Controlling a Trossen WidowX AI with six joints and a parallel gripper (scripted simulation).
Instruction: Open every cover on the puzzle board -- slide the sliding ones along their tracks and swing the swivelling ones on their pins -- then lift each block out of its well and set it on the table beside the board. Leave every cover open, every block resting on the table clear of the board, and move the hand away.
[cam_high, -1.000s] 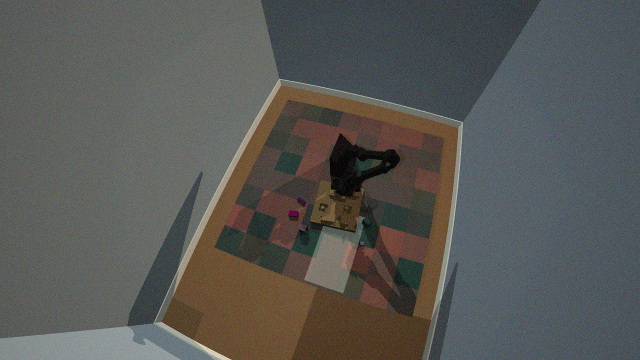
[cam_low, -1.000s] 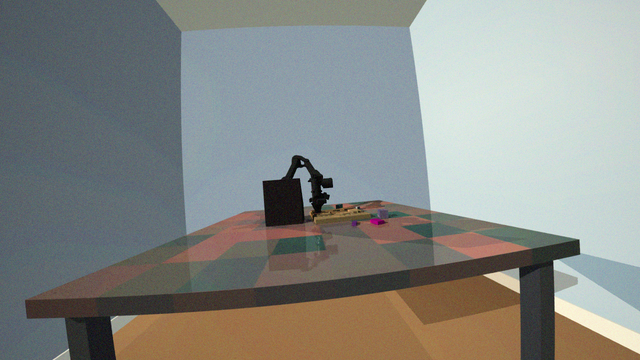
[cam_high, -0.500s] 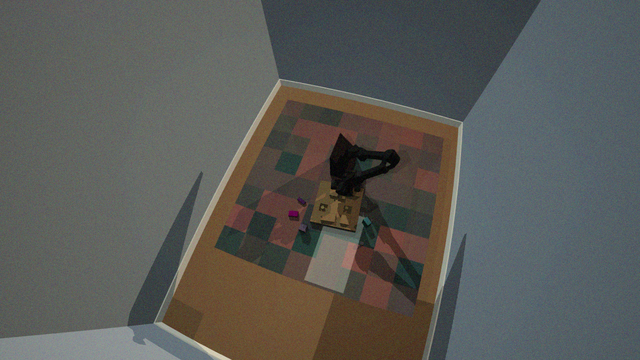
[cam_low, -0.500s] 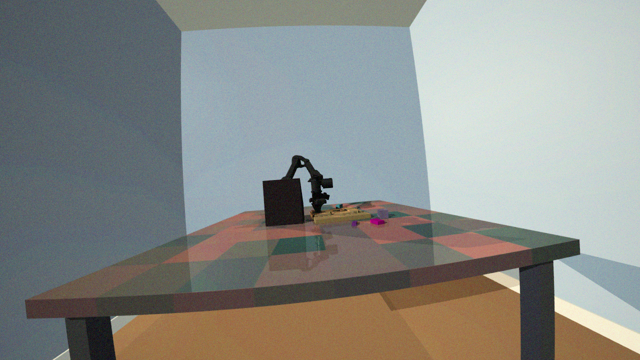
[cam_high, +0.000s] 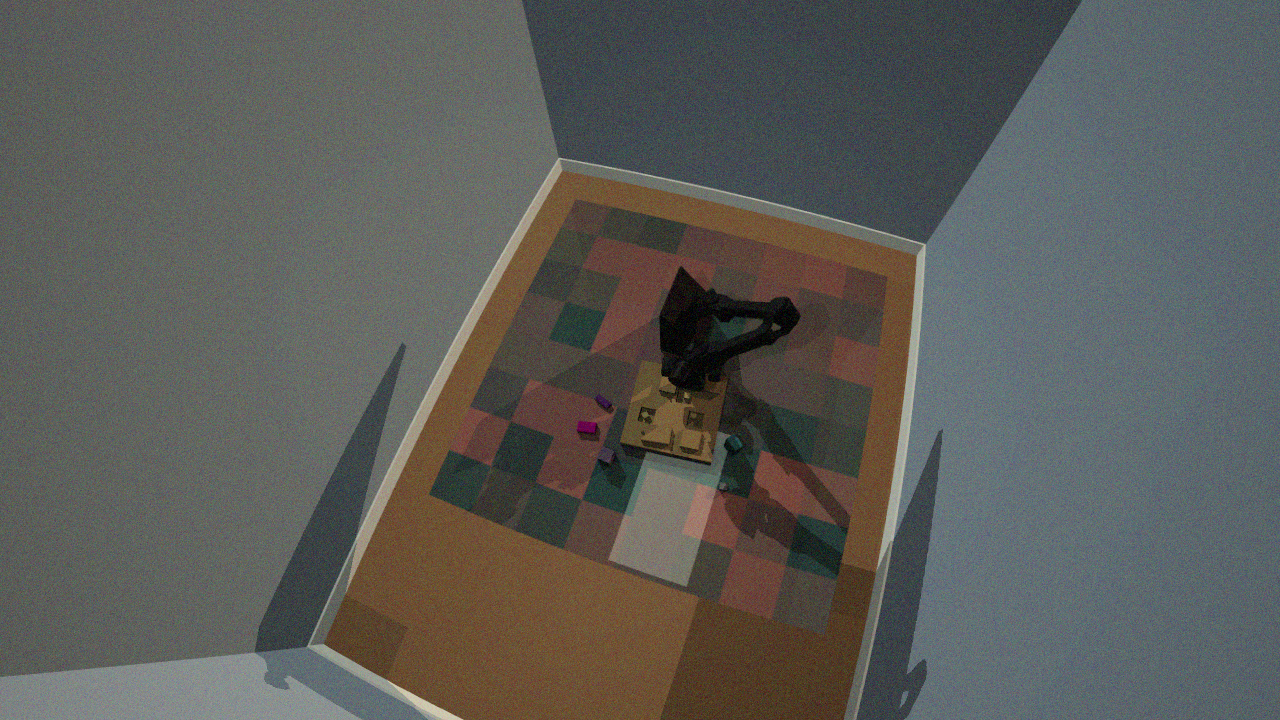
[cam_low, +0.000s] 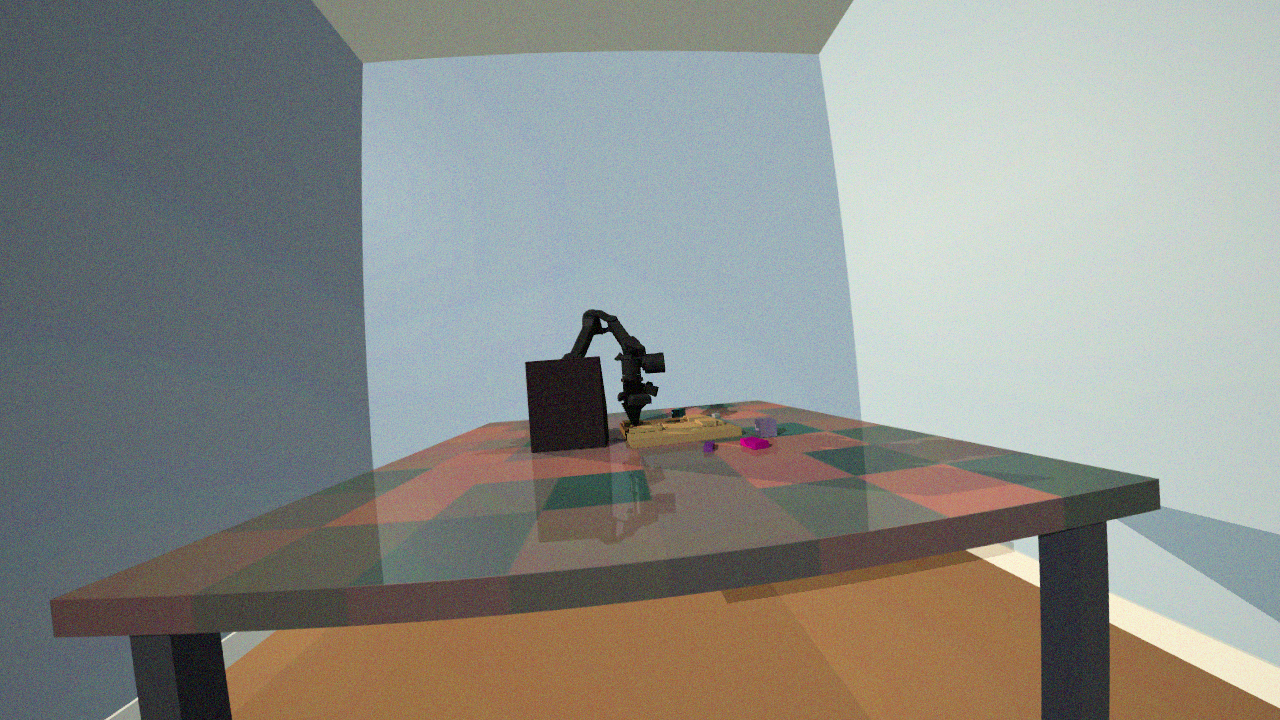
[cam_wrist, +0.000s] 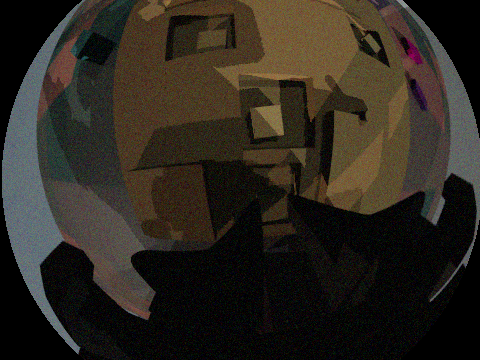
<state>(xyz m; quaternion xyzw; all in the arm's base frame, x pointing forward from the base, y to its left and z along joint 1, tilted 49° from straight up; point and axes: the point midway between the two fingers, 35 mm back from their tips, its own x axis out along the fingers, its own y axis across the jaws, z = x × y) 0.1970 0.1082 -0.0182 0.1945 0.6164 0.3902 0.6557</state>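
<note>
Right now the tan puzzle board is 110 mm ahead of my gripper tip, 10 mm to the left of it and 10 mm below it. From my gripper tip the other things lie so: teal block 210 mm to the left, 150 mm ahead; then lavender block 340 mm ahead, 150 mm to the right, 10 mm below; then small grey block 290 mm ahead, 230 mm to the left, 20 mm below.
</note>
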